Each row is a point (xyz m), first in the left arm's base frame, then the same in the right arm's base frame.
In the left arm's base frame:
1: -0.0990 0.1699 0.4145
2: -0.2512 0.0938 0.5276
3: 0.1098 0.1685 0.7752
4: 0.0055 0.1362 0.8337
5: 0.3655 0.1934 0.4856
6: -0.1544 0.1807 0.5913
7: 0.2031 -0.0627 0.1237
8: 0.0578 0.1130 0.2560
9: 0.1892 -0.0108 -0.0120
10: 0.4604 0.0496 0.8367
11: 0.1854 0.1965 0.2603
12: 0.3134 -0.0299 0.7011
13: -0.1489 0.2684 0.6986
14: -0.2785 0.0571 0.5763
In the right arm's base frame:
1: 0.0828 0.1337 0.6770
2: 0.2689 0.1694 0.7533
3: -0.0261 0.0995 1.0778
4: 0.0934 0.1079 1.1094
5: -0.3464 0.1571 0.8683
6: 0.1780 0.0858 0.8289
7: -0.2391 0.4489 0.5129
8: -0.0969 0.2362 0.5762
9: -0.2685 0.4197 0.3729
10: -0.3252 0.2494 1.2477
11: -0.2314 0.1700 0.6040
12: -0.2056 0.3318 1.0889
13: 0.1849 -0.0176 0.9211
14: 0.3132 0.1935 0.7971

